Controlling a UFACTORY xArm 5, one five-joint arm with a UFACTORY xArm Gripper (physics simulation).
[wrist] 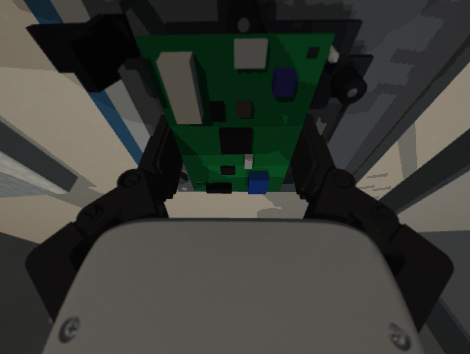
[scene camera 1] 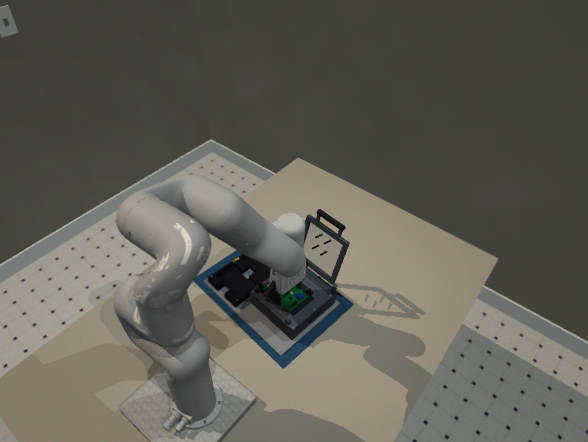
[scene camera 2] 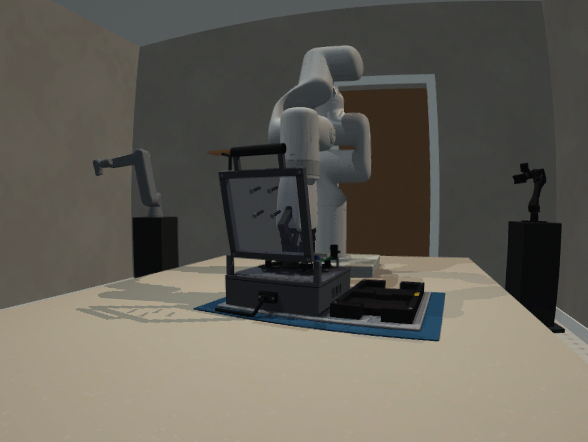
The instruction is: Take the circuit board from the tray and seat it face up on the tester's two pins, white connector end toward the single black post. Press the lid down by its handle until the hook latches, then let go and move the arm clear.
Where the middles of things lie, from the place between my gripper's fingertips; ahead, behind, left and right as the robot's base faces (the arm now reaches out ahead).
Labels:
The green circuit board [wrist: 236,103] is 2 cm above my hand. From my hand the other things lie so: tester lid [scene camera 2: 267,213]: 13 cm ahead, 12 cm above, 3 cm to the right.

